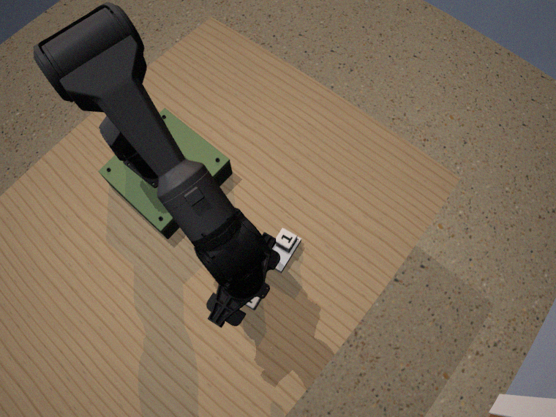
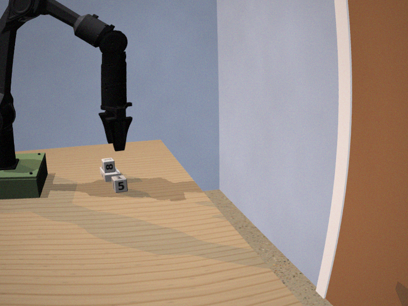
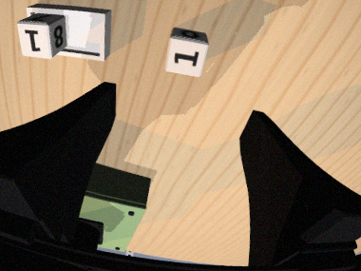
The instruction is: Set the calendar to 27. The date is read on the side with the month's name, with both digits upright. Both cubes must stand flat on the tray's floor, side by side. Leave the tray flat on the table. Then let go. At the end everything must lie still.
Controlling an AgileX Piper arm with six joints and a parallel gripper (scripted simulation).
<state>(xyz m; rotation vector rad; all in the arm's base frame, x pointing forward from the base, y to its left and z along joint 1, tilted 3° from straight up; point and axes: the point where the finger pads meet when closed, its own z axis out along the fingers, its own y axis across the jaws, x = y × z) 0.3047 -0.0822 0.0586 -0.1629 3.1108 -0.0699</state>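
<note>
The white tray is 110 mm to the left of my hand, 100 mm below it and 10 mm behind it.
</note>
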